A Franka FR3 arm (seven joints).
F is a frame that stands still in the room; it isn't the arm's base.
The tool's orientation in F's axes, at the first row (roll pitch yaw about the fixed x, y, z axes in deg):
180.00, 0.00, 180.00
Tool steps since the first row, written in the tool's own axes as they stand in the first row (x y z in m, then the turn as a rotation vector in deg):
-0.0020, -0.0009, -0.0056, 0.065, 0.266, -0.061
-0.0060, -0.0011, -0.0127, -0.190, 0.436, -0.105
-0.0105, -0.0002, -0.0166, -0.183, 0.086, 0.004
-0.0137, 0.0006, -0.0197, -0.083, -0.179, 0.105
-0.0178, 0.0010, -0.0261, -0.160, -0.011, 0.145
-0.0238, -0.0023, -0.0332, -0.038, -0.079, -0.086
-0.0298, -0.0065, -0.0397, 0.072, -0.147, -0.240
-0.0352, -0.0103, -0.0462, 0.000, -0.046, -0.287
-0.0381, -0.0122, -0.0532, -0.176, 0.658, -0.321
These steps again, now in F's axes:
0.0020, -0.0009, 0.0056, -0.065, 0.266, 0.061
0.0060, -0.0011, 0.0127, 0.190, 0.436, 0.105
0.0105, -0.0002, 0.0166, 0.183, 0.086, -0.004
0.0137, 0.0006, 0.0197, 0.083, -0.179, -0.105
0.0178, 0.0010, 0.0261, 0.160, -0.011, -0.145
0.0238, -0.0023, 0.0332, 0.038, -0.079, 0.086
0.0298, -0.0065, 0.0397, -0.072, -0.147, 0.240
0.0352, -0.0103, 0.0462, 0.000, -0.046, 0.287
0.0381, -0.0122, 0.0532, 0.176, 0.658, 0.321

